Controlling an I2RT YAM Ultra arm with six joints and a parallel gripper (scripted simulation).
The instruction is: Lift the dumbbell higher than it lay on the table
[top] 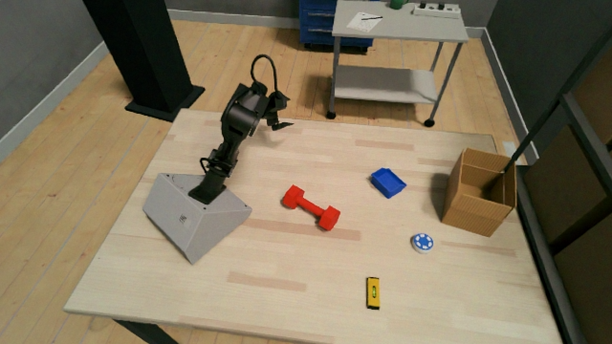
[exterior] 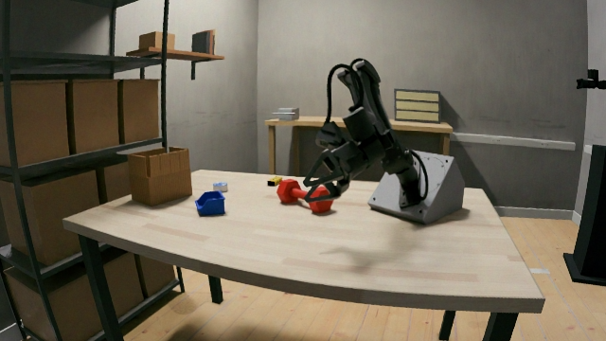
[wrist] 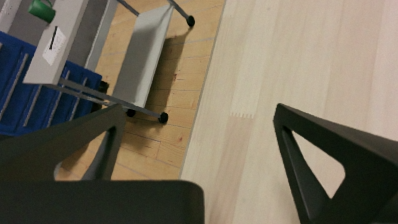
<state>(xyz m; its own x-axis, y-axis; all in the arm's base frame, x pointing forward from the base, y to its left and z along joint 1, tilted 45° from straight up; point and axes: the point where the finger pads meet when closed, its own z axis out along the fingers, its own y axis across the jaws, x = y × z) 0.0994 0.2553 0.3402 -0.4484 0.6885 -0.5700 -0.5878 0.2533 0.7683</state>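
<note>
The red dumbbell is 320 mm to the right of my hand, 200 mm ahead of it and 110 mm below it. Round my hand: cardboard box: 710 mm ahead, 100 mm to the right, 80 mm below; blue bin: 420 mm ahead, 130 mm below, 110 mm to the right.
</note>
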